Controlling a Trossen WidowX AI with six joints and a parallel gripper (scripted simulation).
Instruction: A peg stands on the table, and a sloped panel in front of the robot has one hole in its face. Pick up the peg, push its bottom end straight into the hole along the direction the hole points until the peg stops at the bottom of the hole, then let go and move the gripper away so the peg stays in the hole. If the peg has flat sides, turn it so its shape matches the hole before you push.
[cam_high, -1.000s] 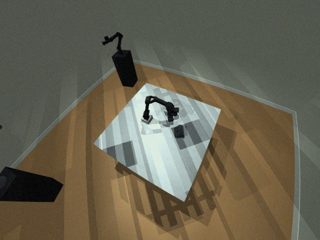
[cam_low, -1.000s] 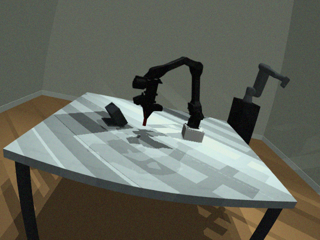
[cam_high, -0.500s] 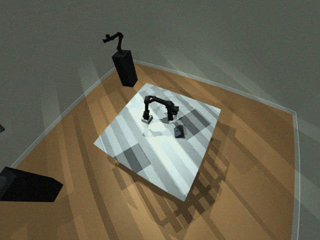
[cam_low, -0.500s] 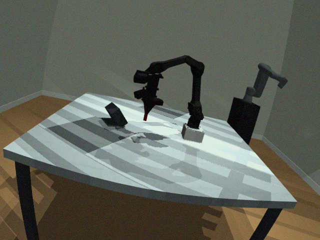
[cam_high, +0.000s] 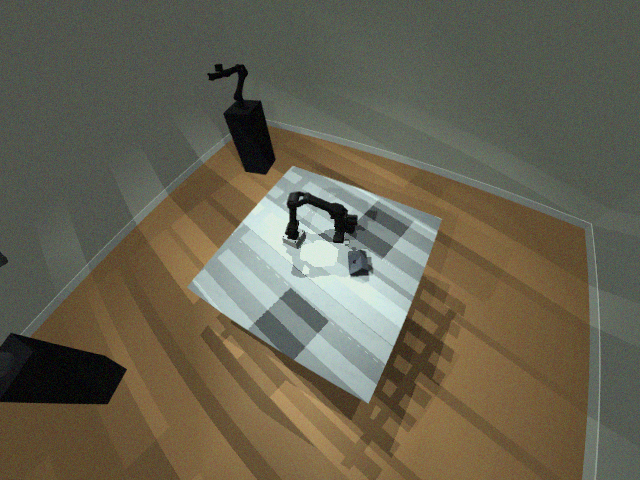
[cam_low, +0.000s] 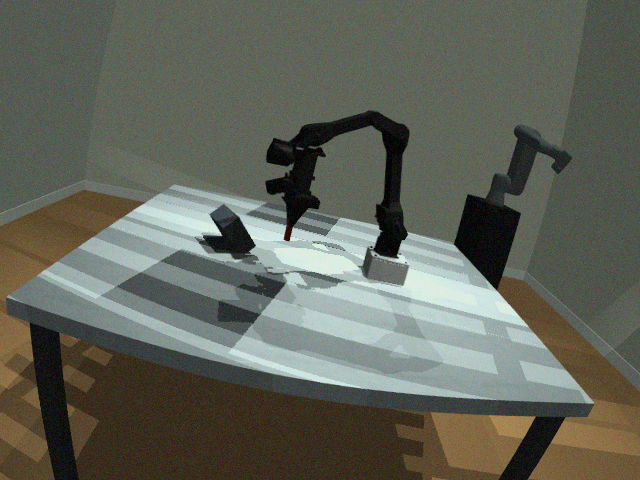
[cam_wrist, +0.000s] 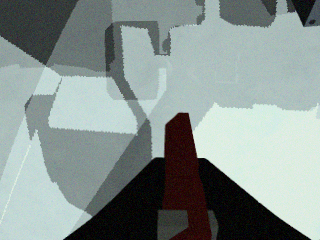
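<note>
The grey sloped panel is 140 mm ahead of my gripper tip, 120 mm to the right of it and 70 mm below it. From my gripper tip the other things lie so: red square-sided peg (20 mm above).
</note>
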